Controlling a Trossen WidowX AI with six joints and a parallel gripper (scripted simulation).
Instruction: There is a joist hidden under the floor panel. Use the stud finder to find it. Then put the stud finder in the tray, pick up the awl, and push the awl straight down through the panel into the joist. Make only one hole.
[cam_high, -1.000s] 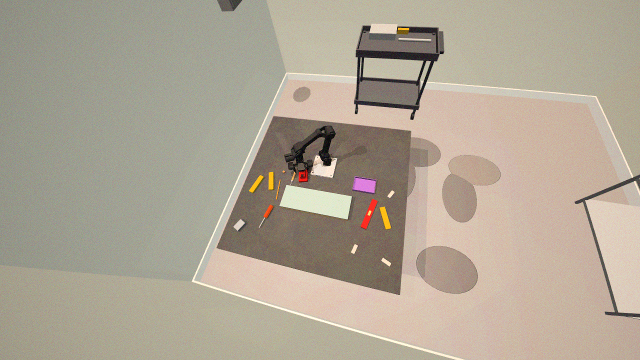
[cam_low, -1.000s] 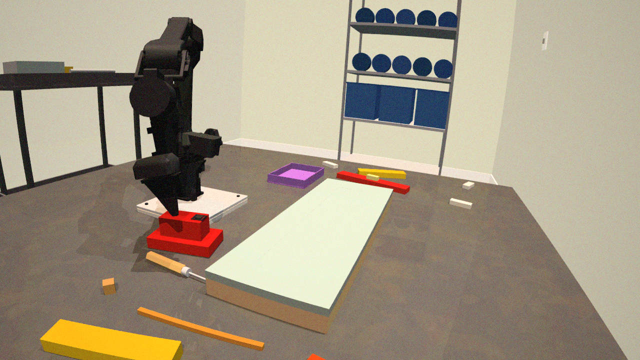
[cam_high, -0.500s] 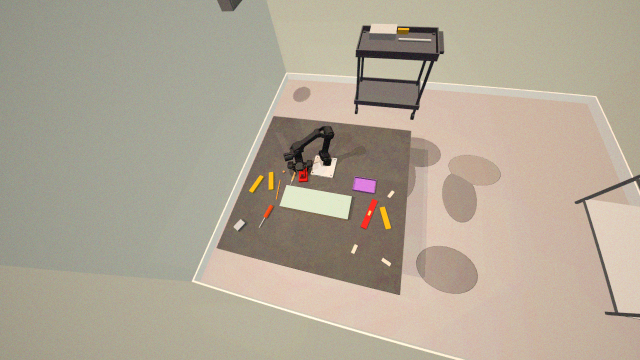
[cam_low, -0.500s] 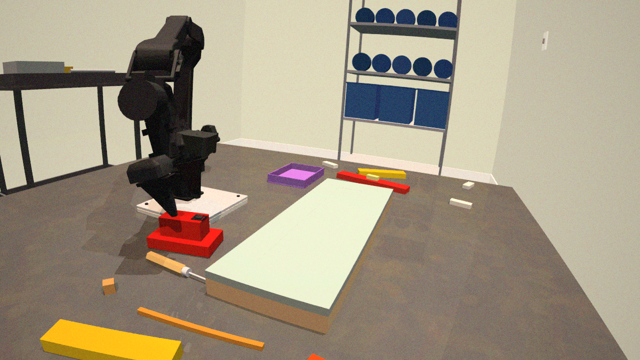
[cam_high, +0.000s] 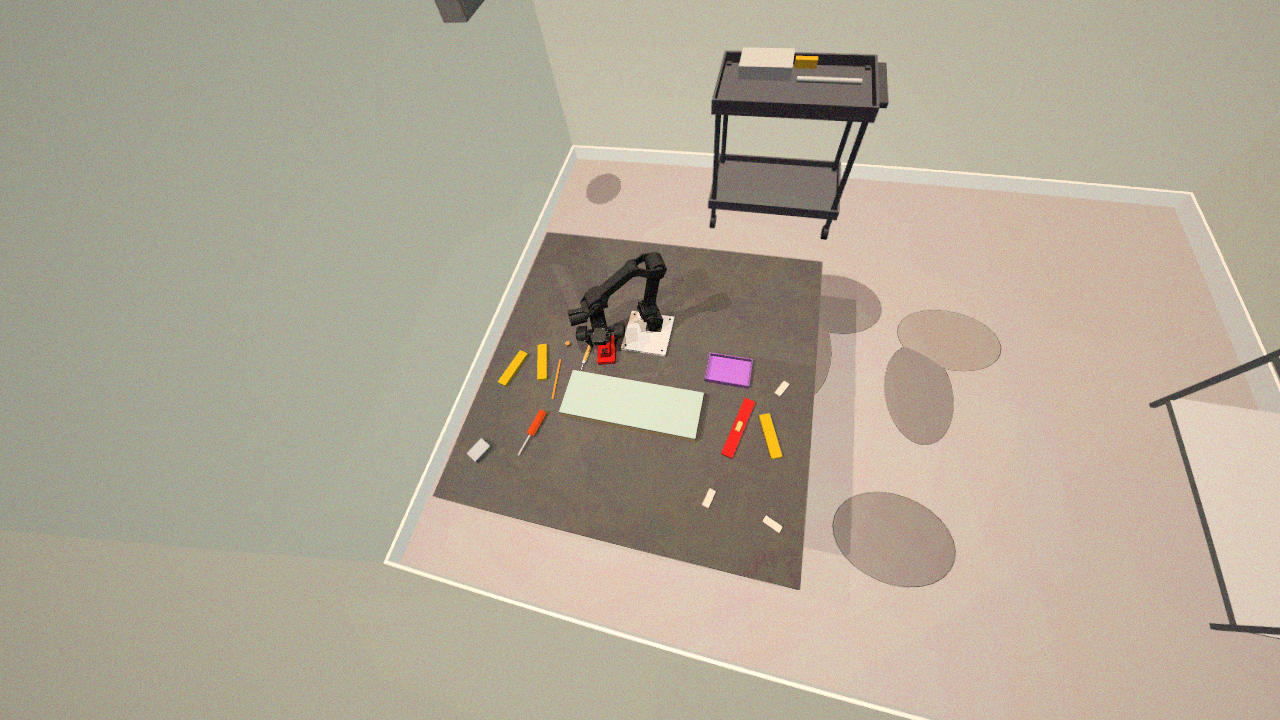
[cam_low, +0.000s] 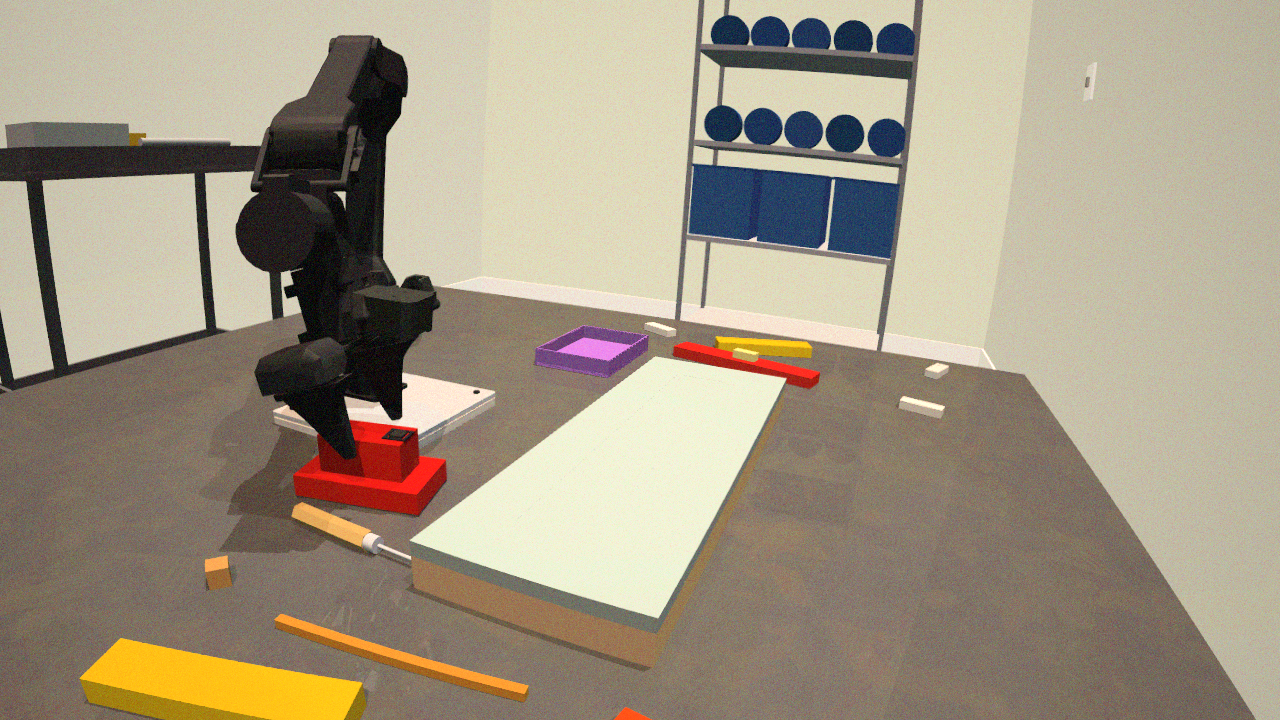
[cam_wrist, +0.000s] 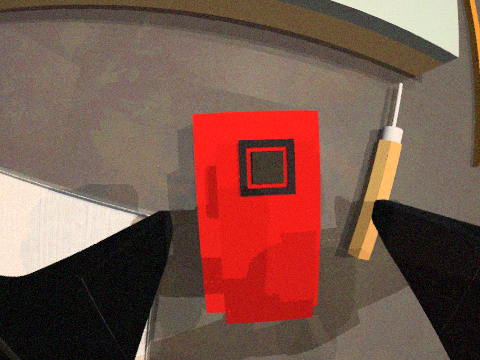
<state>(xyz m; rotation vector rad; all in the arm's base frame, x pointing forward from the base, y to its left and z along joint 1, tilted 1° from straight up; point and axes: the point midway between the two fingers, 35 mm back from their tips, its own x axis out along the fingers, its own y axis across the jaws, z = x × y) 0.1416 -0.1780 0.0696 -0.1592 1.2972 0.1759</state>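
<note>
Right now the red stud finder is 1 cm below my gripper tip. Round my gripper tip: awl: 4 cm ahead, 8 cm to the right, 5 cm below; small orange cube: 2 cm behind, 17 cm to the right, 5 cm below; square indicator light: 2 cm ahead, 1 cm to the left.
</note>
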